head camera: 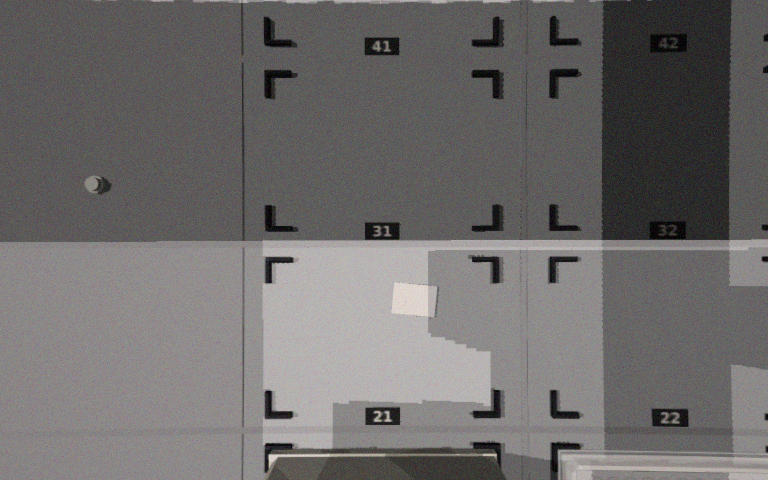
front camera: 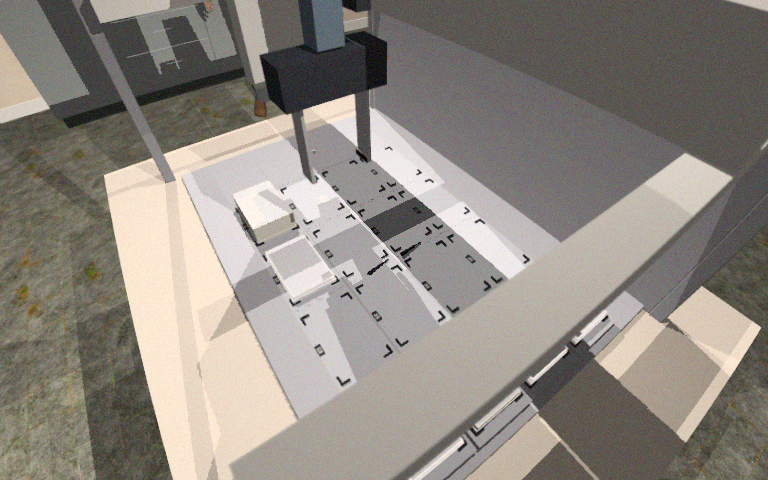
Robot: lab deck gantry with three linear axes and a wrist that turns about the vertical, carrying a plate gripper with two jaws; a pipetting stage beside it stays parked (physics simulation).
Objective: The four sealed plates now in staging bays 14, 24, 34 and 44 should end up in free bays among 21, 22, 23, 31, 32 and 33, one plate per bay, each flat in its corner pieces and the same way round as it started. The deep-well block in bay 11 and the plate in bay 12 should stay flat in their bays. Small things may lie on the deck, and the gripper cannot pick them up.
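Frame: origin at the robot's base, x right, y back, z down, level; millimetres.
Seen in the pictures: gripper, fingertip midpoint: (front camera: pixel 337 167); robot's base, link origin: (front camera: pixel 237 209).
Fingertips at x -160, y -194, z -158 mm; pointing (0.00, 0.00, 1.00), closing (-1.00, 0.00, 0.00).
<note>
Offsets run from my fingertips to a thing's top centre. "pt": to the spot under its first point.
My gripper (front camera: pixel 338 170) is open, with its two jaws apart and no plate between them, above the far-left part of the deck; its jaws do not show in the head view. The deep-well block {dx +117, dy +130, dz +116 mm} (front camera: pixel 263 213) (head camera: pixel 385 468) sits in bay 11. The plate {dx +117, dy -34, dz +143 mm} (front camera: pixel 300 266) (head camera: pixel 668 470) in bay 12 looks flat. Four staged plates show partly past the front beam: one plate {dx -204, dy -362, dz +129 mm} (front camera: pixel 590 327), a second plate {dx -97, dy -362, dz +129 mm} (front camera: pixel 548 366), a third plate {dx +10, dy -362, dz +129 mm} (front camera: pixel 498 410) and a fourth plate {dx +117, dy -362, dz +129 mm} (front camera: pixel 437 459). Bays 21, 22, 31 and 32 show no plates in the head view.
A small pale square {pt dx -11, dy +112, dz +156 mm} (head camera: pixel 414 300) lies inside bay 21. A small round cap {dx -78, dy +294, dz +154 mm} (head camera: pixel 94 184) lies left of bay 31. Two thin dark rods, one rod {dx -5, dy -115, dz +150 mm} (front camera: pixel 378 266) and another rod {dx -81, dy -113, dz +150 mm} (front camera: pixel 410 249), lie mid-deck. The wide front beam (front camera: pixel 481 316) hides part of the deck.
</note>
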